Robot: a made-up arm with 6 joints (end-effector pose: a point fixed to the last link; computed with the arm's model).
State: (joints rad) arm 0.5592 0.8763 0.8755 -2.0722 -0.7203 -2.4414
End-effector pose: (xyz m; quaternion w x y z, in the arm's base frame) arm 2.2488 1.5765 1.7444 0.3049 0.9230 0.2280 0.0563
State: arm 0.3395 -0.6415 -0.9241 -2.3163 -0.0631 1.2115
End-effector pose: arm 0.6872 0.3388 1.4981 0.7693 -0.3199 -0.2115 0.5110
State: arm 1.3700 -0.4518 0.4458 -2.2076 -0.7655 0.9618
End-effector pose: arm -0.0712 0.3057 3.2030 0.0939 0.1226 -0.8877 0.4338
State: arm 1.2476 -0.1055 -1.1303 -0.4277 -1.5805 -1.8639
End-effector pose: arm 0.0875 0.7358 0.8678 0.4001 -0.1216 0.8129 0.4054
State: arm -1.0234 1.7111 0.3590 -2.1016 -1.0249 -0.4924
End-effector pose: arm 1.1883 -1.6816 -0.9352 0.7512 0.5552 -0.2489 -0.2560
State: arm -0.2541 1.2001 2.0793 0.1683 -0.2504 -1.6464
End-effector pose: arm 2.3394 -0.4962 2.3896 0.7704 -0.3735 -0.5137 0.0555
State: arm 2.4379 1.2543 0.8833 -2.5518 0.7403 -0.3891
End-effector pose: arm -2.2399 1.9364 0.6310 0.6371 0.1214 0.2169 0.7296
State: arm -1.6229 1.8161 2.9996 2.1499 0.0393 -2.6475
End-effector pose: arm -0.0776 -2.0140 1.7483 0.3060 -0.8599 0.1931 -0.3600
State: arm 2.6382 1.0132 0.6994 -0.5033 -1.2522 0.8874
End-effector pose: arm -2.4569 1.2158 0.9879 0.8538 0.0698 0.3527 -0.3765
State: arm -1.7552 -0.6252 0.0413 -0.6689 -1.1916 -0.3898
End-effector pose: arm 0.0792 -0.3780 2.7162 0.9086 -0.3840 0.1445 -0.0779
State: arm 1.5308 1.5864 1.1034 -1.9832 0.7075 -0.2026
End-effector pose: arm 0.1224 3.0015 0.0360 0.8219 -0.0358 -0.0494 0.5664
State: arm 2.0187 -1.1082 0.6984 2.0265 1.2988 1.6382
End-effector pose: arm 0.5483 -1.4270 2.6703 0.2485 -0.4351 0.3605 -0.7868
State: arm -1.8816 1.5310 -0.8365 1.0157 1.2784 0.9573
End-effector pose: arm -0.0547 -0.6132 -0.4044 0.5647 -0.6069 0.2661 0.4919
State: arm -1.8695 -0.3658 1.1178 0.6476 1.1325 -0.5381
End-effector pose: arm 0.2524 0.3942 3.4561 0.4565 0.8333 -0.2657 0.1630
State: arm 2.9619 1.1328 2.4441 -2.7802 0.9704 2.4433
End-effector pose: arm -1.7621 0.3385 2.7140 0.0805 -0.1139 0.6967 -0.7037
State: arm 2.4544 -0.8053 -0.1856 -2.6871 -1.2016 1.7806
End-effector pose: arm -0.1530 0.0355 2.6379 0.0196 0.5647 -0.7925 0.2295
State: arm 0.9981 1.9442 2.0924 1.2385 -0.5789 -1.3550
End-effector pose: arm 1.6082 2.5283 0.3923 0.4447 -0.6943 -0.2210 0.5210
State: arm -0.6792 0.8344 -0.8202 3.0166 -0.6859 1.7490
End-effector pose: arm 0.9892 -0.7508 0.1197 0.9800 -0.0525 0.1914 -0.0161
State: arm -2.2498 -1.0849 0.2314 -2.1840 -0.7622 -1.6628
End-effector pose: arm 0.6777 0.7054 2.7820 0.6789 -0.1935 -0.7070 0.0424
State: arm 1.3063 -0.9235 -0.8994 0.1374 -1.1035 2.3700
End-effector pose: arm 0.0453 0.4499 1.5112 0.8630 0.4356 0.2543 -0.0276
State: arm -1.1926 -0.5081 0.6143 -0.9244 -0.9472 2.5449
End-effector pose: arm 0.1342 0.0859 3.2381 0.3665 0.7176 -0.5648 -0.1781
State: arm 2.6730 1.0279 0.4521 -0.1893 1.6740 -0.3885
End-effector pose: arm -2.4211 1.1672 0.8100 0.2065 0.2076 -0.8143 0.5012
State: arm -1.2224 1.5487 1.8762 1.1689 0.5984 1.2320
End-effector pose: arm 1.1097 -2.7489 1.2638 0.5097 0.4986 -0.6898 -0.1254
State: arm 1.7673 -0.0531 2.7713 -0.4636 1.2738 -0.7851
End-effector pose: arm 0.2224 -1.3641 2.3329 0.1017 0.6039 -0.3766 -0.6951
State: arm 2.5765 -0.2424 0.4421 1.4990 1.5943 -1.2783
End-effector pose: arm -0.7821 0.3283 2.9866 0.3389 -0.3476 0.8669 0.1130
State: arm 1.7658 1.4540 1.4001 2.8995 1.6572 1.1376
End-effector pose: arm -0.6384 2.9549 0.7419 0.4137 -0.1912 0.4644 0.7594
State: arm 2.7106 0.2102 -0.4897 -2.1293 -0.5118 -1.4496
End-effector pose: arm -1.5745 0.6470 1.2109 0.2951 0.2338 0.6834 0.6255
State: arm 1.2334 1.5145 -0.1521 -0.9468 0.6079 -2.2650
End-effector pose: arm 0.4960 1.5440 -0.7801 0.9667 0.1087 0.1360 0.1875
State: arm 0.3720 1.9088 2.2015 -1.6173 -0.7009 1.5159
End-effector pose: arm 2.6372 1.2202 0.7309 0.2294 -0.6745 -0.5101 0.4818
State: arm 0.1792 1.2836 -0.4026 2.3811 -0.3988 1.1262
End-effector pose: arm 1.4528 0.2775 -0.4527 0.9521 0.1368 0.2268 -0.1525
